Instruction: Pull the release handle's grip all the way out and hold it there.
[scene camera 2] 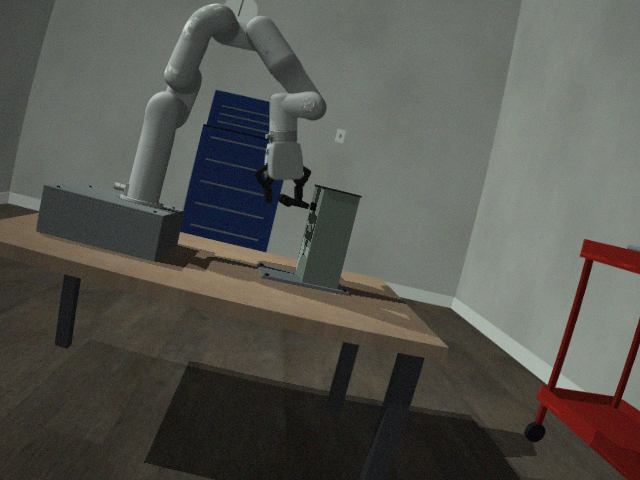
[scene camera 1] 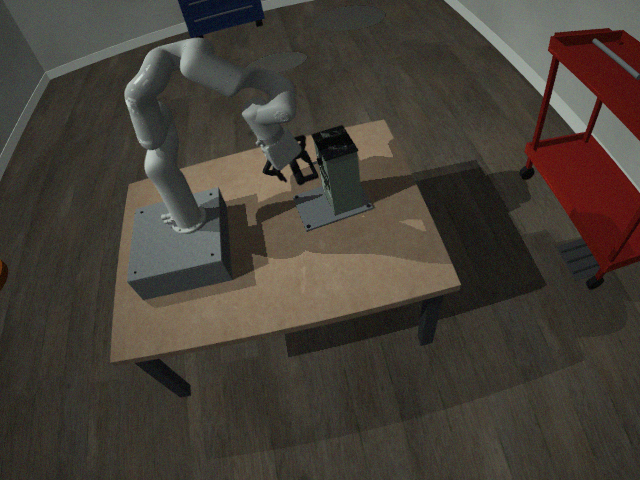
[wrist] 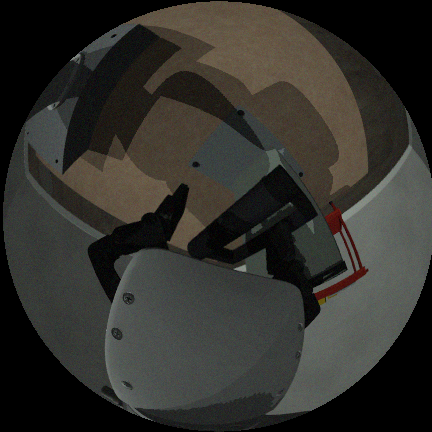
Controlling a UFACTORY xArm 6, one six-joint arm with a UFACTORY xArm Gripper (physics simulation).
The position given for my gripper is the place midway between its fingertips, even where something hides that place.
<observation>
I see my gripper [scene camera 2: 283, 201] and a grey base plate [scene camera 2: 267, 272].
My gripper shows as well in scene camera 1 [scene camera 1: 294, 170]. The grey base plate shows as well in the wrist view [wrist: 240, 138].
</observation>
